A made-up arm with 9 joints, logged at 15 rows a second.
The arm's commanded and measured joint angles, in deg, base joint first. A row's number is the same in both.
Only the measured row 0 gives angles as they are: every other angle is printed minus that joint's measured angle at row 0.
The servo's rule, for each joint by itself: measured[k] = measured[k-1] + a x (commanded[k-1-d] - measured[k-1]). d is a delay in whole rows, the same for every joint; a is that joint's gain. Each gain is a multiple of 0.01, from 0.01 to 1. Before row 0 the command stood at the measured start. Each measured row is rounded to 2 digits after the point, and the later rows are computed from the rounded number. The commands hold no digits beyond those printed.
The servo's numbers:
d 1
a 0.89 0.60 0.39 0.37 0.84 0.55 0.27 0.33 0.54
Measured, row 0: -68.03, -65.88, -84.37, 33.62, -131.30, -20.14, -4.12, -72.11, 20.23
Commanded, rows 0 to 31: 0.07, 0.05, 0.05, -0.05, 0.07, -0.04, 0.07, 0.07, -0.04; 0.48, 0.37, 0.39, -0.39, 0.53, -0.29, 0.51, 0.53, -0.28; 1.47, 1.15, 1.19, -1.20, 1.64, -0.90, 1.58, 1.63, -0.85; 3.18, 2.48, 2.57, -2.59, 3.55, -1.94, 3.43, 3.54, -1.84; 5.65, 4.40, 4.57, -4.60, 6.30, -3.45, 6.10, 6.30, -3.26; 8.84, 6.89, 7.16, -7.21, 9.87, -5.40, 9.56, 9.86, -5.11; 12.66, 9.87, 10.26, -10.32, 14.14, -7.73, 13.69, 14.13, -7.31; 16.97, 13.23, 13.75, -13.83, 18.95, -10.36, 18.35, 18.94, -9.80; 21.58, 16.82, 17.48, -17.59, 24.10, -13.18, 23.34, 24.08, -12.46; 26.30, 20.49, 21.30, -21.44, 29.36, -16.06, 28.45, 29.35, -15.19; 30.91, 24.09, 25.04, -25.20, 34.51, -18.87, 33.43, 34.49, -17.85; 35.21, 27.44, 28.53, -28.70, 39.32, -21.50, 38.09, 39.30, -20.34; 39.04, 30.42, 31.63, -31.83, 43.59, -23.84, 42.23, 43.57, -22.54; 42.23, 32.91, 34.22, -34.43, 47.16, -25.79, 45.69, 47.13, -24.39; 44.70, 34.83, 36.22, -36.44, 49.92, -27.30, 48.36, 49.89, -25.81; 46.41, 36.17, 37.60, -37.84, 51.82, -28.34, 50.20, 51.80, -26.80; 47.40, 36.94, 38.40, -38.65, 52.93, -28.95, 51.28, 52.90, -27.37; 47.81, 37.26, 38.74, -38.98, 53.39, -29.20, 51.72, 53.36, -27.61; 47.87, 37.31, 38.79, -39.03, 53.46, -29.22, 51.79, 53.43, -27.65; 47.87, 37.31, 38.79, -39.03, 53.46, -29.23, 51.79, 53.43, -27.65; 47.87, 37.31, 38.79, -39.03, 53.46, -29.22, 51.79, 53.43, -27.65; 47.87, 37.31, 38.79, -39.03, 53.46, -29.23, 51.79, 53.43, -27.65; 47.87, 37.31, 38.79, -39.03, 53.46, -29.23, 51.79, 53.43, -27.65; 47.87, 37.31, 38.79, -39.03, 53.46, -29.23, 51.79, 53.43, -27.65; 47.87, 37.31, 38.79, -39.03, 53.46, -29.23, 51.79, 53.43, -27.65; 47.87, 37.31, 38.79, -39.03, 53.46, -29.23, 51.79, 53.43, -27.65; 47.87, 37.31, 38.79, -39.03, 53.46, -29.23, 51.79, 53.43, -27.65; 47.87, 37.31, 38.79, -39.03, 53.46, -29.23, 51.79, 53.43, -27.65; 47.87, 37.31, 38.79, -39.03, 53.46, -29.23, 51.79, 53.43, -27.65; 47.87, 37.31, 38.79, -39.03, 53.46, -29.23, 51.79, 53.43, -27.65; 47.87, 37.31, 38.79, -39.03, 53.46, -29.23, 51.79, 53.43, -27.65; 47.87, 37.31, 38.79, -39.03, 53.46, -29.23, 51.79, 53.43, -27.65
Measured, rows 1 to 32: 0.00, 0.00, 0.00, 0.00, 0.00, 0.00, 0.00, 0.00, 0.00; 0.06, 0.03, 0.02, -0.02, 0.06, -0.02, 0.02, 0.02, -0.02; 0.43, 0.23, 0.16, -0.16, 0.45, -0.17, 0.15, 0.19, -0.16; 1.36, 0.78, 0.56, -0.54, 1.45, -0.57, 0.54, 0.67, -0.53; 2.98, 1.80, 1.34, -1.30, 3.21, -1.32, 1.32, 1.62, -1.24; 5.36, 3.36, 2.60, -2.52, 5.81, -2.49, 2.61, 3.16, -2.33; 8.46, 5.48, 4.38, -4.26, 9.22, -4.09, 4.49, 5.37, -3.83; 12.20, 8.11, 6.67, -6.50, 13.35, -6.09, 6.97, 8.26, -5.71; 16.45, 11.18, 9.43, -9.21, 18.05, -8.44, 10.04, 11.78, -7.92; 21.02, 14.56, 12.57, -12.31, 23.13, -11.05, 13.63, 15.84, -10.37; 25.72, 18.12, 15.97, -15.69, 28.36, -13.81, 17.63, 20.30, -12.97; 30.34, 21.70, 19.51, -19.21, 33.53, -16.59, 21.90, 24.98, -15.61; 34.67, 25.14, 23.03, -22.72, 38.39, -19.29, 26.27, 29.71, -18.16; 38.56, 28.31, 26.38, -26.09, 42.76, -21.79, 30.58, 34.28, -20.53; 41.83, 31.07, 29.44, -29.18, 46.46, -23.99, 34.66, 38.52, -22.61; 44.38, 33.33, 32.08, -31.87, 49.37, -25.81, 38.36, 42.27, -24.34; 46.19, 35.03, 34.23, -34.08, 51.43, -27.20, 41.56, 45.41, -25.67; 47.27, 36.18, 35.86, -35.77, 52.69, -28.16, 44.18, 47.88, -26.59; 47.75, 36.83, 36.98, -36.96, 53.28, -28.73, 46.22, 49.69, -27.14; 47.86, 37.12, 37.69, -37.73, 53.43, -29.00, 47.72, 50.92, -27.42; 47.87, 37.23, 38.12, -38.21, 53.46, -29.13, 48.82, 51.75, -27.54; 47.87, 37.28, 38.38, -38.51, 53.46, -29.18, 49.62, 52.30, -27.60; 47.87, 37.30, 38.54, -38.70, 53.46, -29.21, 50.21, 52.67, -27.63; 47.87, 37.31, 38.64, -38.82, 53.46, -29.22, 50.64, 52.92, -27.64; 47.87, 37.31, 38.70, -38.90, 53.46, -29.23, 50.95, 53.09, -27.65; 47.87, 37.31, 38.74, -38.95, 53.46, -29.23, 51.18, 53.20, -27.65; 47.87, 37.31, 38.76, -38.98, 53.46, -29.23, 51.34, 53.28, -27.65; 47.87, 37.31, 38.77, -39.00, 53.46, -29.23, 51.46, 53.33, -27.65; 47.87, 37.31, 38.78, -39.01, 53.46, -29.23, 51.55, 53.36, -27.65; 47.87, 37.31, 38.78, -39.02, 53.46, -29.23, 51.61, 53.38, -27.65; 47.87, 37.31, 38.78, -39.02, 53.46, -29.23, 51.66, 53.40, -27.65; 47.87, 37.31, 38.78, -39.02, 53.46, -29.23, 51.70, 53.41, -27.65
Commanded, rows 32 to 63: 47.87, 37.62, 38.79, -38.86, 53.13, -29.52, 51.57, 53.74, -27.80; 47.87, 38.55, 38.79, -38.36, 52.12, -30.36, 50.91, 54.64, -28.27; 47.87, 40.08, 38.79, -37.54, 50.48, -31.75, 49.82, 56.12, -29.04; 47.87, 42.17, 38.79, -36.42, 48.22, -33.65, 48.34, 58.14, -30.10; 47.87, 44.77, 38.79, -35.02, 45.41, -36.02, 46.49, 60.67, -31.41; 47.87, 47.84, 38.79, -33.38, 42.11, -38.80, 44.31, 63.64, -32.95; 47.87, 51.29, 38.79, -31.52, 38.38, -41.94, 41.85, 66.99, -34.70; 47.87, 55.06, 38.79, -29.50, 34.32, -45.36, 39.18, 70.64, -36.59; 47.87, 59.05, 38.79, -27.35, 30.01, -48.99, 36.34, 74.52, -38.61; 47.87, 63.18, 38.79, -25.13, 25.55, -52.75, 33.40, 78.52, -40.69; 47.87, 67.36, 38.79, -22.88, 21.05, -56.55, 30.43, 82.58, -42.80; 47.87, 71.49, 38.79, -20.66, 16.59, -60.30, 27.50, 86.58, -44.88; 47.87, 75.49, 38.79, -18.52, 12.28, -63.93, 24.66, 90.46, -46.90; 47.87, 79.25, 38.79, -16.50, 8.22, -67.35, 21.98, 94.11, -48.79; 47.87, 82.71, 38.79, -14.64, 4.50, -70.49, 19.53, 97.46, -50.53; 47.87, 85.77, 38.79, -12.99, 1.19, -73.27, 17.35, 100.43, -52.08; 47.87, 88.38, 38.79, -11.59, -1.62, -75.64, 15.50, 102.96, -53.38; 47.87, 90.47, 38.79, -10.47, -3.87, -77.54, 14.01, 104.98, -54.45; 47.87, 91.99, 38.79, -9.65, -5.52, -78.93, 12.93, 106.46, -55.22; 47.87, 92.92, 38.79, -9.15, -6.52, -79.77, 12.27, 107.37, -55.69; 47.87, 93.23, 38.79, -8.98, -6.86, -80.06, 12.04, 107.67, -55.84; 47.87, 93.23, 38.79, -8.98, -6.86, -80.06, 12.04, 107.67, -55.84; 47.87, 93.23, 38.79, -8.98, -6.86, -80.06, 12.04, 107.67, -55.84; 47.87, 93.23, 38.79, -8.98, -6.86, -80.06, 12.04, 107.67, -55.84; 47.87, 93.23, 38.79, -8.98, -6.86, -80.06, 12.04, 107.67, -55.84; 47.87, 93.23, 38.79, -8.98, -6.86, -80.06, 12.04, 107.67, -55.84; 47.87, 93.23, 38.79, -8.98, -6.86, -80.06, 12.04, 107.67, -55.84; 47.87, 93.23, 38.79, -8.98, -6.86, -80.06, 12.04, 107.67, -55.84; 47.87, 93.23, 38.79, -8.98, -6.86, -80.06, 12.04, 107.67, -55.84; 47.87, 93.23, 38.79, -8.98, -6.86, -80.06, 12.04, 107.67, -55.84; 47.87, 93.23, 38.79, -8.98, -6.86, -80.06, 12.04, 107.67, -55.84; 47.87, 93.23, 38.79, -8.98, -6.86, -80.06, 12.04, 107.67, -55.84
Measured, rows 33 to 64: 47.87, 37.31, 38.78, -39.02, 53.46, -29.23, 51.72, 53.42, -27.65; 47.87, 37.50, 38.78, -38.96, 53.18, -29.39, 51.68, 53.53, -27.73; 47.87, 38.13, 38.78, -38.74, 52.29, -29.92, 51.47, 53.90, -28.02; 47.87, 39.30, 38.78, -38.30, 50.77, -30.93, 51.02, 54.63, -28.57; 47.87, 41.02, 38.78, -37.60, 48.63, -32.43, 50.30, 55.79, -29.40; 47.87, 43.27, 38.78, -36.65, 45.93, -34.40, 49.27, 57.40, -30.49; 47.87, 46.01, 38.78, -35.44, 42.72, -36.82, 47.93, 59.46, -31.82; 47.87, 49.18, 38.78, -33.99, 39.07, -39.64, 46.29, 61.94, -33.38; 47.87, 52.71, 38.78, -32.33, 35.08, -42.79, 44.37, 64.81, -35.11; 47.87, 56.51, 38.78, -30.49, 30.82, -46.20, 42.20, 68.01, -37.00; 47.87, 60.51, 38.78, -28.51, 26.39, -49.80, 39.82, 71.48, -38.99; 47.87, 64.62, 38.78, -26.43, 21.90, -53.51, 37.28, 75.14, -41.05; 47.87, 68.74, 38.78, -24.30, 17.44, -57.24, 34.64, 78.92, -43.12; 47.87, 72.79, 38.78, -22.16, 13.11, -60.92, 31.95, 82.73, -45.16; 47.87, 76.67, 38.78, -20.07, 9.00, -64.46, 29.26, 86.49, -47.12; 47.87, 80.29, 38.78, -18.06, 5.22, -67.78, 26.63, 90.11, -48.96; 47.87, 83.58, 38.78, -16.18, 1.83, -70.80, 24.12, 93.52, -50.64; 47.87, 86.46, 38.78, -14.48, -1.07, -73.46, 21.79, 96.64, -52.12; 47.87, 88.87, 38.78, -13.00, -3.42, -75.70, 19.69, 99.39, -53.38; 47.87, 90.74, 38.78, -11.76, -5.18, -77.48, 17.86, 101.72, -54.37; 47.87, 92.05, 38.78, -10.79, -6.31, -78.74, 16.35, 103.58, -55.08; 47.87, 92.76, 38.78, -10.12, -6.77, -79.47, 15.19, 104.93, -55.49; 47.87, 93.04, 38.78, -9.70, -6.85, -79.79, 14.34, 105.83, -55.68; 47.87, 93.15, 38.78, -9.43, -6.86, -79.94, 13.72, 106.44, -55.77; 47.87, 93.20, 38.78, -9.26, -6.86, -80.01, 13.27, 106.85, -55.81; 47.87, 93.22, 38.78, -9.16, -6.86, -80.04, 12.94, 107.12, -55.83; 47.87, 93.23, 38.78, -9.09, -6.86, -80.05, 12.70, 107.30, -55.84; 47.87, 93.23, 38.78, -9.05, -6.86, -80.06, 12.52, 107.42, -55.84; 47.87, 93.23, 38.78, -9.02, -6.86, -80.06, 12.39, 107.50, -55.84; 47.87, 93.23, 38.78, -9.01, -6.86, -80.06, 12.30, 107.56, -55.84; 47.87, 93.23, 38.78, -9.00, -6.86, -80.06, 12.23, 107.60, -55.84; 47.87, 93.23, 38.78, -8.99, -6.86, -80.06, 12.18, 107.62, -55.84
